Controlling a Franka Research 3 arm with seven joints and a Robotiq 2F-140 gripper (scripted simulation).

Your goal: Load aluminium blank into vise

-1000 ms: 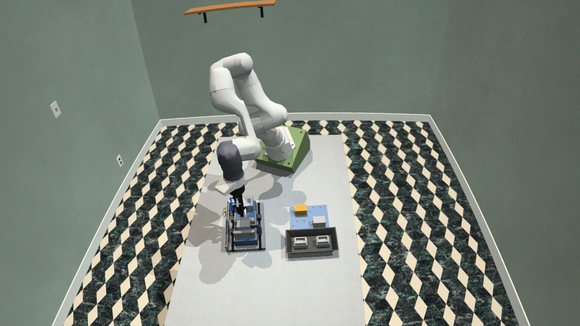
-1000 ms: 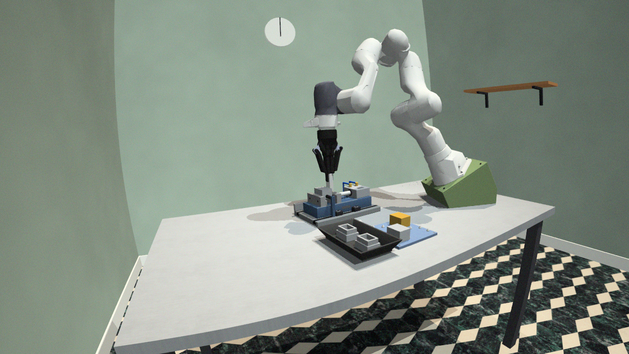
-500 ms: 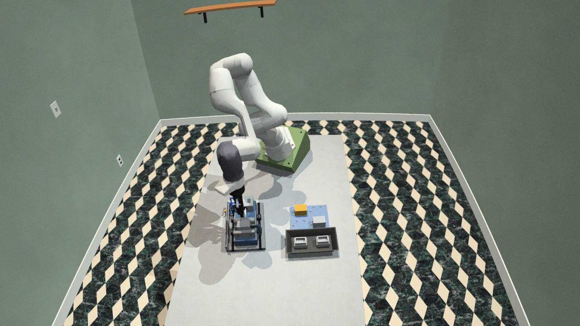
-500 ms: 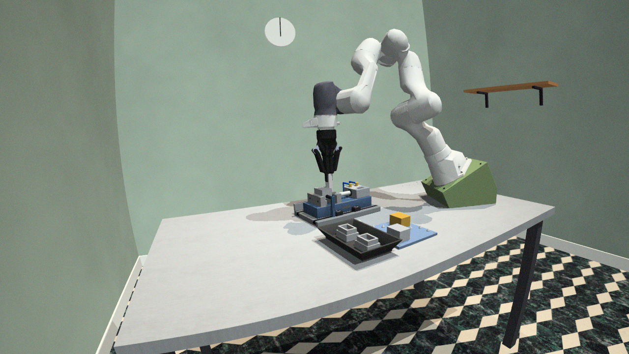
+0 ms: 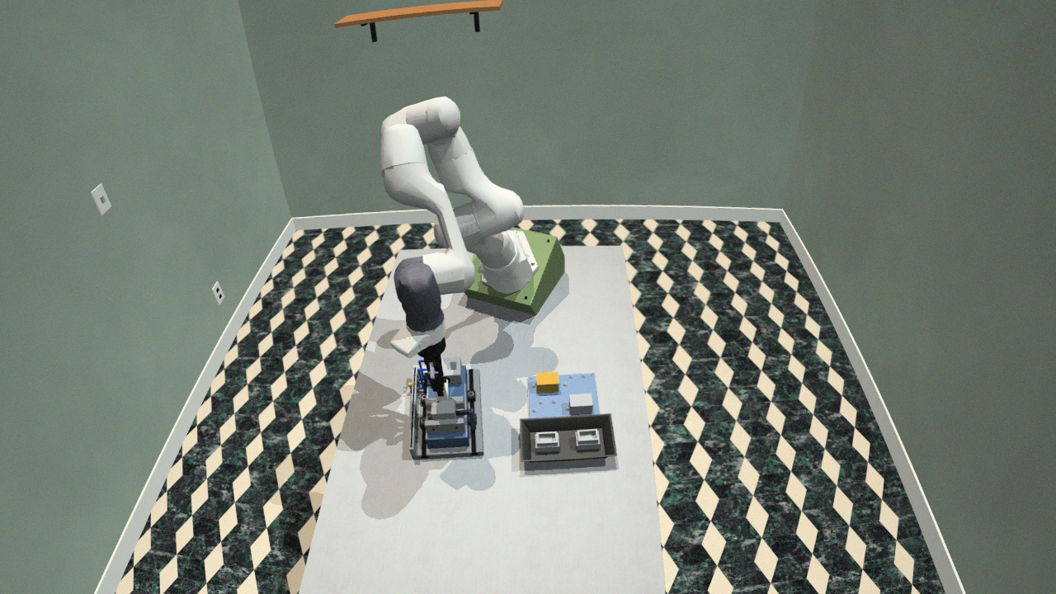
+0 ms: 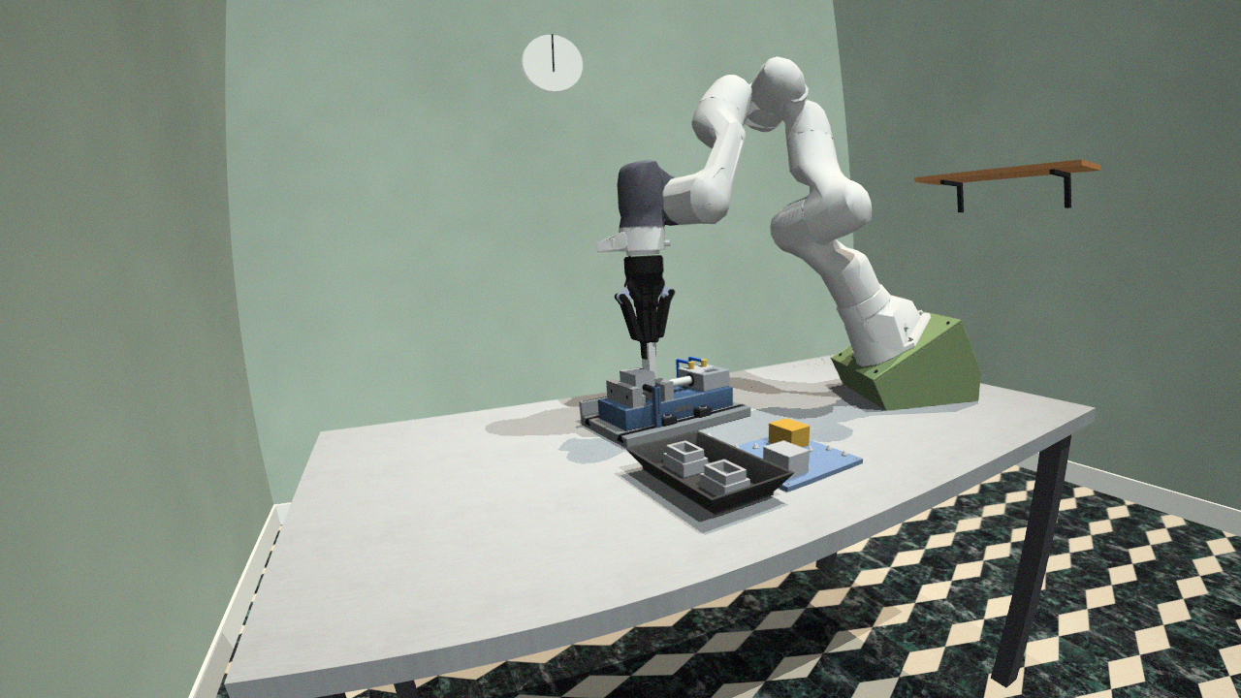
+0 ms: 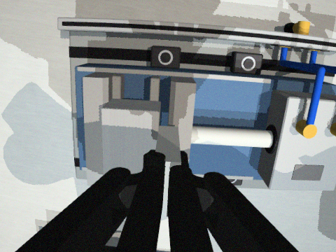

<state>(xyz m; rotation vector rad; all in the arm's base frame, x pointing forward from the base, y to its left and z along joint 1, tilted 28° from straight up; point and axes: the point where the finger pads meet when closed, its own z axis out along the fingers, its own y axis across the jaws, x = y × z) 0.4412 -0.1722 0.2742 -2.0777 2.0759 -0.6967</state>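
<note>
Right now my hand is 40 mm above the aluminium blank and 30 mm short of it. The rest, counted from my hand: hose block 130 mm behind, 60 mm below, 10 mm to the left; white rod 60 mm below, 60 mm behind; vise 100 mm below, 40 mm behind.
</note>
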